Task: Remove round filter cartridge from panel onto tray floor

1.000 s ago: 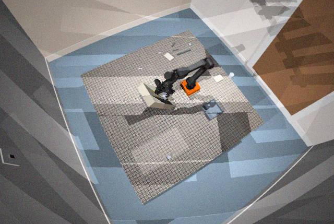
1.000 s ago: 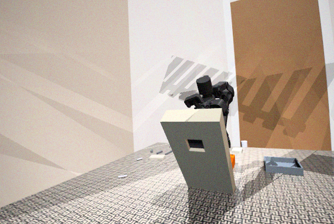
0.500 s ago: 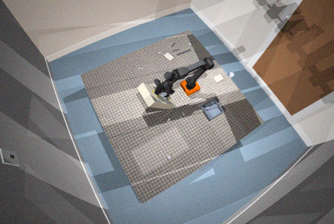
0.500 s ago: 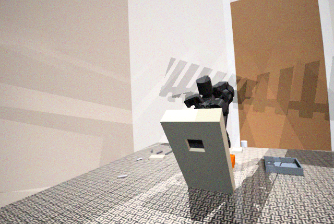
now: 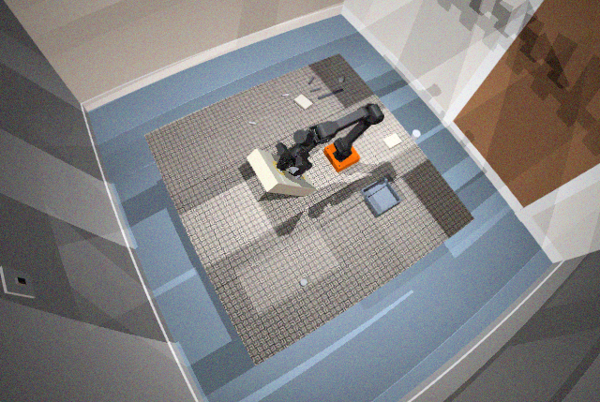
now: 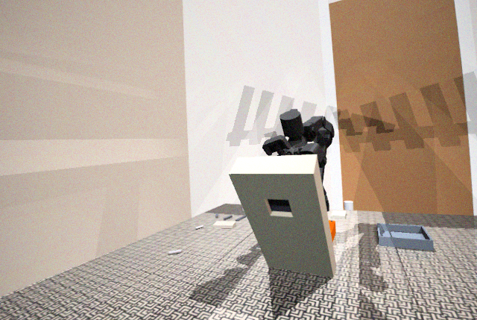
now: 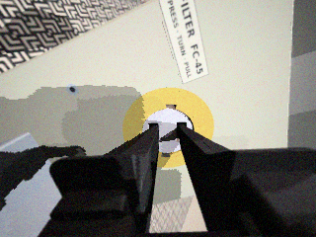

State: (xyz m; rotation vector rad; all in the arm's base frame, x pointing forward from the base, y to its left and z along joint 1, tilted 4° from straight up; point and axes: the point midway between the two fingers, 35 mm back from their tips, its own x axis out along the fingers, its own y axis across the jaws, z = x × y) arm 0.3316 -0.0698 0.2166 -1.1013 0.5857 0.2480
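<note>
Right now my gripper tip is 1 cm short of the round filter cartridge and 1 cm above it. The rest, counted from my gripper tip: beige service panel 8 cm below, 4 cm behind, 1 cm to the left; then light blue tray 38 cm behind, 35 cm to the left, 23 cm below.
</note>
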